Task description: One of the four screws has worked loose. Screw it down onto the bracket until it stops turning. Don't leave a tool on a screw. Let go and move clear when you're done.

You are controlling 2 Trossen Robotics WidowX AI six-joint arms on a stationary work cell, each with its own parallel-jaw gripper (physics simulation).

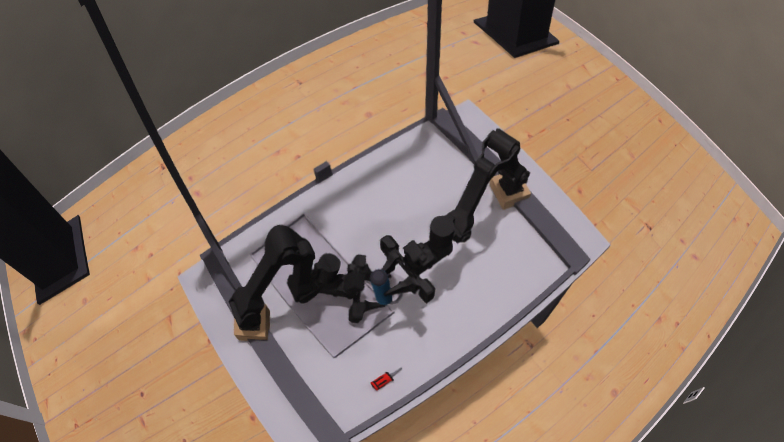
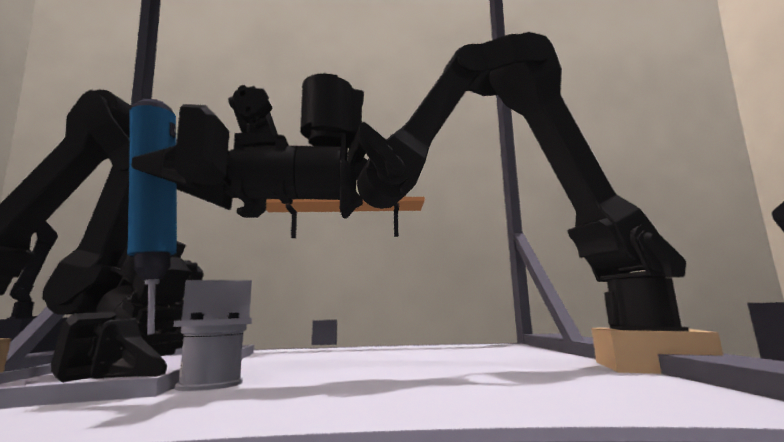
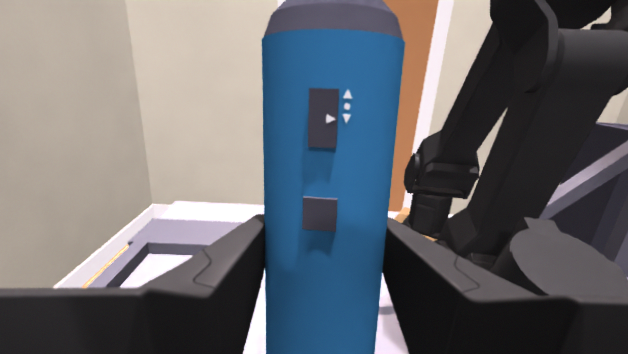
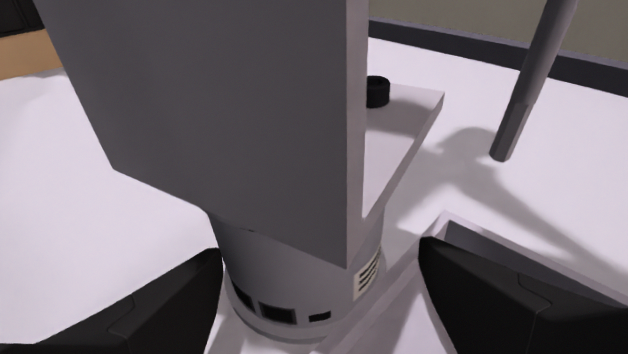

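Seen in the pictures: left gripper, fingertip midpoint: (image 1: 378,288) (image 2: 145,170) (image 3: 323,227); right gripper, fingertip midpoint: (image 2: 199,364) (image 4: 321,255); left arm's base at its link origin: (image 1: 511,185) (image 2: 646,329) (image 4: 22,29); right arm's base at its link origin: (image 1: 249,319) (image 3: 426,226).
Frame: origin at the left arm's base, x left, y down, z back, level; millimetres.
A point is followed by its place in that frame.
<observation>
The blue electric screwdriver (image 1: 381,288) {z -517, x 265, y -217 mm} (image 2: 152,214) {z -494, x 256, y -124 mm} (image 3: 330,170) {z -494, x 239, y -206 mm} is upright, bit down, in my left gripper (image 2: 143,162) {z -519, x 245, y -176 mm} (image 3: 323,227) {z -519, x 245, y -176 mm}, which is shut on it. Its switch pointer is beside the down arrow. Its bit (image 2: 151,307) {z -500, x 238, y -35 mm} (image 4: 532,70) {z -503, x 233, y -37 mm} hangs beside the bracket, touching no screw. The grey bracket (image 2: 217,299) {z -485, x 161, y -44 mm} (image 4: 225,125) {z -500, x 164, y -40 mm}, with an upright plate, sits on a grey round motor (image 2: 211,356) {z -452, x 208, y 13 mm} (image 4: 295,270) {z -495, x 173, y 8 mm}. One black screw (image 4: 378,92) {z -478, x 208, y -28 mm} shows on the flange; which is loose I cannot tell. My right gripper (image 4: 321,255) {z -482, x 186, y 23 mm} is open, with its fingers either side of the motor's near side, not gripping it.
A shallow grey tray (image 1: 336,352) {z -675, x 304, y 40 mm} (image 2: 87,393) {z -532, x 261, y 37 mm} (image 4: 446,216) {z -484, x 239, y 28 mm} lies beside the motor, under the right arm. A red screwdriver (image 1: 381,380) {z -588, x 430, y 14 mm} lies on the table near its front edge. The two arms reach in from opposite sides, and their grippers are close together.
</observation>
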